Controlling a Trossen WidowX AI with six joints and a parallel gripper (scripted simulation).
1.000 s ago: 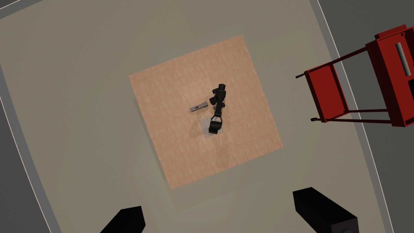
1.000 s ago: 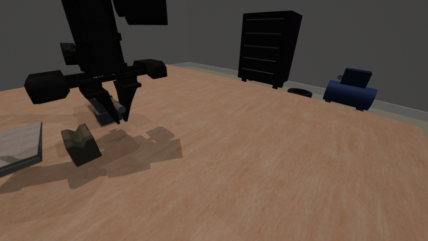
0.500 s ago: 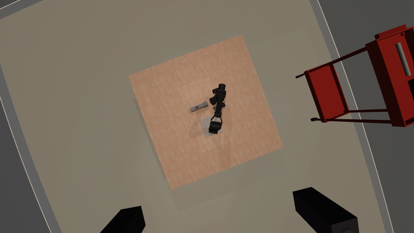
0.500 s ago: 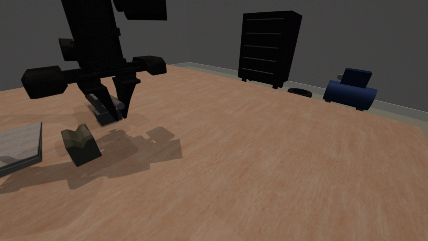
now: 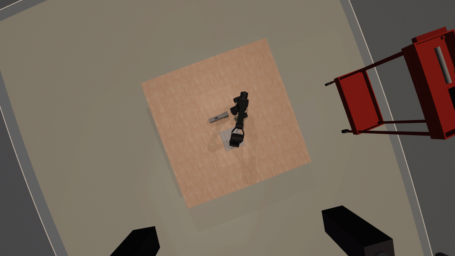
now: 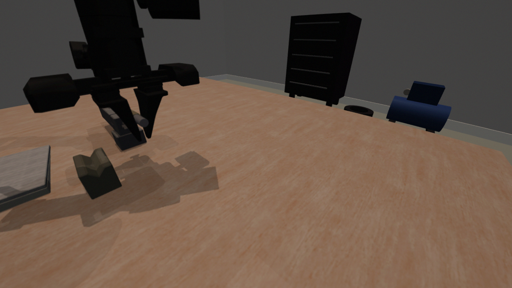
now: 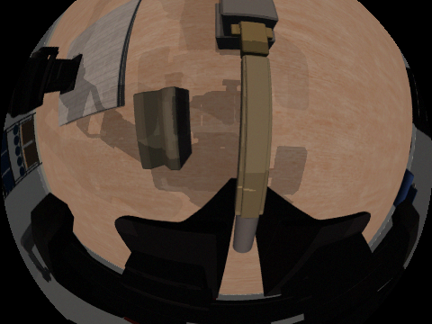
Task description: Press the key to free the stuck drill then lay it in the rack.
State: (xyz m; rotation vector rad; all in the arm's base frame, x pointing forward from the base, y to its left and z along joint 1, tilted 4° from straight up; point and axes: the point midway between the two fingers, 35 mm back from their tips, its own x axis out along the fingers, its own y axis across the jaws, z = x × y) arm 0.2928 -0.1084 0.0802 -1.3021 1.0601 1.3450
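The rack is 8 cm behind my gripper tip, 2 cm to the left of it and 4 cm below it. Round my gripper tip: dark key 4 cm behind, 22 cm to the left, 1 cm below; dark grey holder block 3 cm behind, 20 cm to the left, 2 cm below; drill 1 cm behind, 4 cm to the left, 3 cm above.
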